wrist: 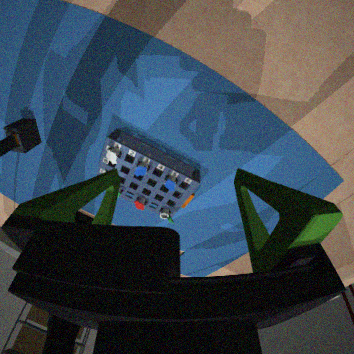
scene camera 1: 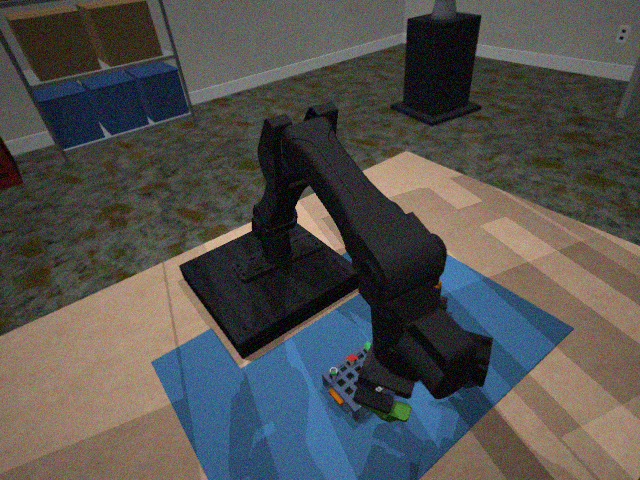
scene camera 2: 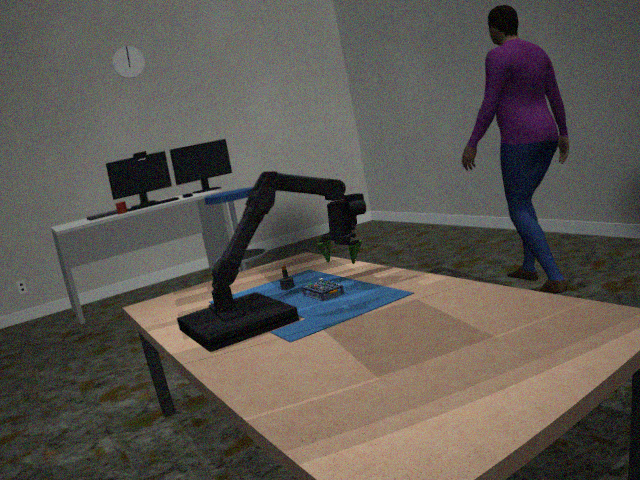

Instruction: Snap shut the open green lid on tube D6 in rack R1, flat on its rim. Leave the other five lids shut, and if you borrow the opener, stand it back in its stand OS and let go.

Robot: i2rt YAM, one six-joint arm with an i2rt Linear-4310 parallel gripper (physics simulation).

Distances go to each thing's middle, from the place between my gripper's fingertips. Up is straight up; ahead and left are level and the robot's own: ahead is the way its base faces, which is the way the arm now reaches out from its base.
Right now my hand is 200 mm to the right of the opener stand (wrist: 26,130), 140 mm past it and 70 mm above it.
